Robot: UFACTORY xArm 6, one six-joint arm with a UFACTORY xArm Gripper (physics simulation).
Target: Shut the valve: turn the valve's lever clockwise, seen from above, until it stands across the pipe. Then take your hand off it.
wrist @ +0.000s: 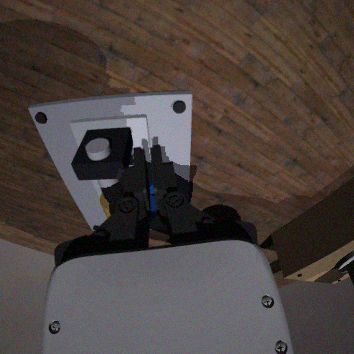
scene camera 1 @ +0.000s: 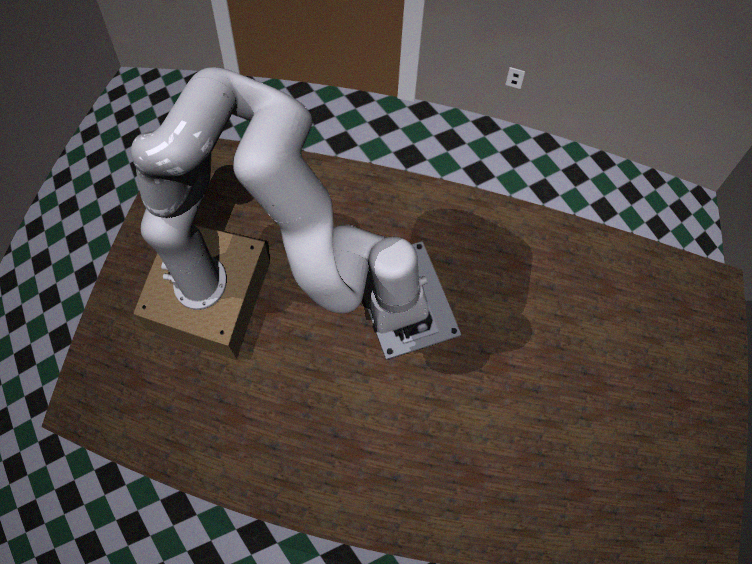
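Note:
The valve's grey base plate (scene camera 1: pixel 446 309) (wrist: pixel 57 137) lies on the table under the arm's hand. A black block (scene camera 1: pixel 420 327) (wrist: pixel 102 152) with a white pipe end stands on it. A bit of the brass-yellow valve body (wrist: pixel 105 204) shows beside the fingers in the wrist view. A strip of the blue lever (wrist: pixel 153 197) shows behind and between the finger linkages; the rest is hidden, so its angle to the pipe cannot be told. My gripper (wrist: pixel 148 160) is shut, its fingertips just right of the black block in the wrist view. In the scene view the hand hides the lever.
The arm's wooden base block (scene camera 1: pixel 242 261) (wrist: pixel 315 235) stands on the brown wooden table (scene camera 1: pixel 485 424) (wrist: pixel 280 100), to the left in the scene view and at the right edge in the wrist view. The arm's shadow falls across the table right of the plate in the scene view.

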